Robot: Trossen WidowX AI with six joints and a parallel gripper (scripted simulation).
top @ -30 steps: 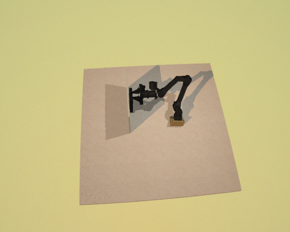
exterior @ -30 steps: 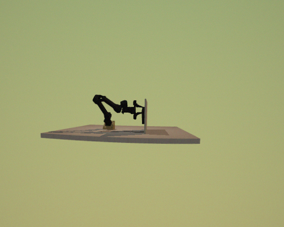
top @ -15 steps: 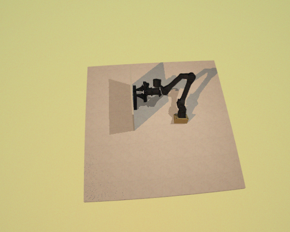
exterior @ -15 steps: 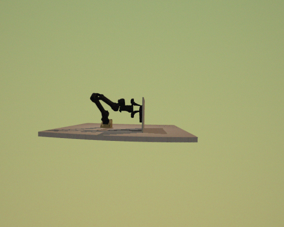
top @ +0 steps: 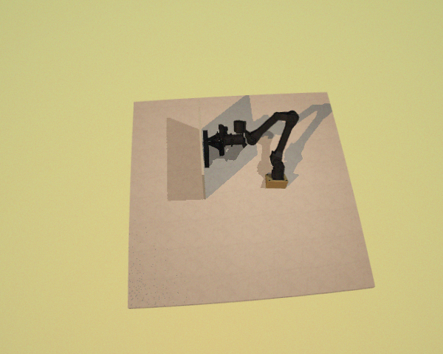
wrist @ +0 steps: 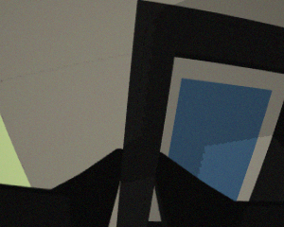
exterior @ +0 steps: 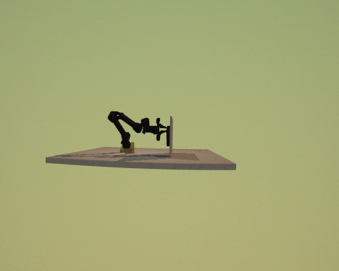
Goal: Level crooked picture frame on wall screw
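My gripper tip is now 50 mm above the picture frame, 20 mm to the right of it and 10 mm short of it. Round my gripper tip: wall panel 60 mm below, 20 mm to the left, 20 mm ahead.
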